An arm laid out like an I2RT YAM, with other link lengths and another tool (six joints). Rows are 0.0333 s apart.
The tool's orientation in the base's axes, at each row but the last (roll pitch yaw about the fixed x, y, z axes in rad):
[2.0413 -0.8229 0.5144]
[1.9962 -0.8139 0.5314]
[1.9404 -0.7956 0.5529]
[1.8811 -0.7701 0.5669]
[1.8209 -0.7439 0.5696]
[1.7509 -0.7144 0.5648]
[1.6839 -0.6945 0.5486]
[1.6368 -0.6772 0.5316]
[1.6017 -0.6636 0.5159]
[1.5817 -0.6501 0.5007]
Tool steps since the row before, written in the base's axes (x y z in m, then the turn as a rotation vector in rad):
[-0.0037 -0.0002 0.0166 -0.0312 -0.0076 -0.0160]
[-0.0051 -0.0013 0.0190 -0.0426 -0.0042 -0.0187]
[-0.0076 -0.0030 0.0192 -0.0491 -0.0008 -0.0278]
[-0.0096 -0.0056 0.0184 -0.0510 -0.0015 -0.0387]
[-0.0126 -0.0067 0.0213 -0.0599 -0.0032 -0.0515]
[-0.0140 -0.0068 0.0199 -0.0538 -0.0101 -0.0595]
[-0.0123 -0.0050 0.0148 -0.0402 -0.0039 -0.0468]
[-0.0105 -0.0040 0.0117 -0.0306 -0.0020 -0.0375]
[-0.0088 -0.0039 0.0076 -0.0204 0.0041 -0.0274]
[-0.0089 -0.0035 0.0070 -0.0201 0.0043 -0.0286]
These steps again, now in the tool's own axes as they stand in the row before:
[0.0099 0.0115 -0.0077 -0.0327 0.0065 -0.0131]
[0.0103 0.0146 -0.0082 -0.0403 0.0066 -0.0227]
[0.0081 0.0174 -0.0083 -0.0494 0.0009 -0.0273]
[0.0048 0.0198 -0.0068 -0.0584 -0.0054 -0.0257]
[0.0040 0.0242 -0.0074 -0.0733 -0.0098 -0.0281]
[0.0014 0.0244 -0.0062 -0.0774 -0.0151 -0.0179]
[-0.0006 0.0194 -0.0044 -0.0579 -0.0146 -0.0161]
[-0.0013 0.0159 -0.0029 -0.0448 -0.0129 -0.0130]
[-0.0029 0.0119 -0.0013 -0.0293 -0.0123 -0.0133]
[-0.0033 0.0113 -0.0013 -0.0297 -0.0135 -0.0133]

